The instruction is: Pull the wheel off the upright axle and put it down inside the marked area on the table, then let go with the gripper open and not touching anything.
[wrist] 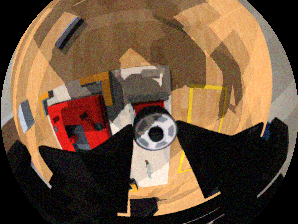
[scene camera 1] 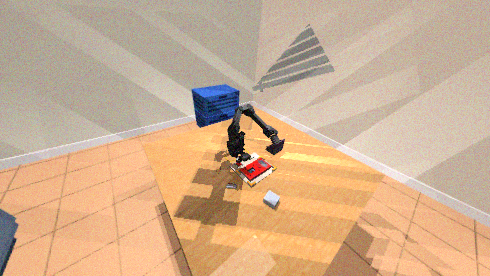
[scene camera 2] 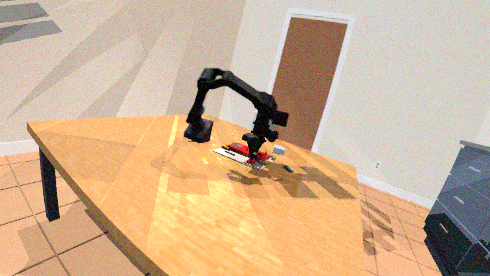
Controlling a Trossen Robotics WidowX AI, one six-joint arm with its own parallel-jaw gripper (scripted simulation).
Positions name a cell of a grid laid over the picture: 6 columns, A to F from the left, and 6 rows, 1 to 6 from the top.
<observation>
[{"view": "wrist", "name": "gripper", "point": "D4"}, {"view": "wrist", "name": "wheel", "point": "D4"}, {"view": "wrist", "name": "red fixture board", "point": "B4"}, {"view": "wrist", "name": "base plate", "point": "C3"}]
</observation>
